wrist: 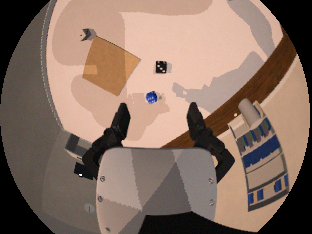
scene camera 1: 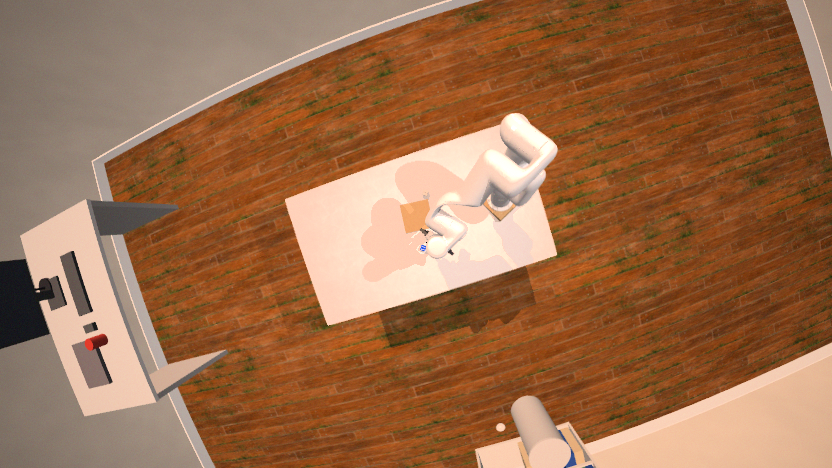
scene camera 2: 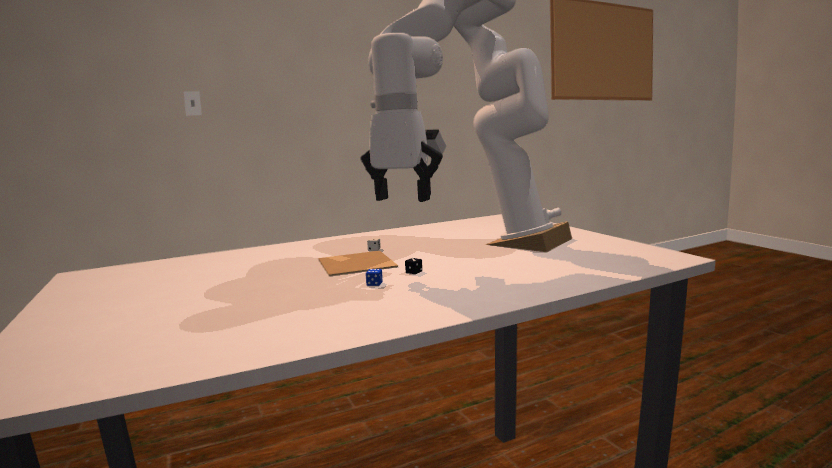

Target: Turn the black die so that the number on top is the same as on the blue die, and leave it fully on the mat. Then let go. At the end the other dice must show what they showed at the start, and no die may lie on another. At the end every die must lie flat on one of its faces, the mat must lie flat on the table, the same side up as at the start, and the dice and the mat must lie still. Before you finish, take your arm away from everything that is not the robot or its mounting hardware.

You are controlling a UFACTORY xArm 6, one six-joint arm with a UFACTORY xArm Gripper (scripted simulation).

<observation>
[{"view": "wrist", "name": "my gripper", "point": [158, 109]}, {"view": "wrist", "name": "brown mat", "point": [108, 66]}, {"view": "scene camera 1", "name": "brown mat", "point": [413, 214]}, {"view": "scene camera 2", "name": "my gripper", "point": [402, 200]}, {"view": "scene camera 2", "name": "brown mat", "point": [360, 262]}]
</observation>
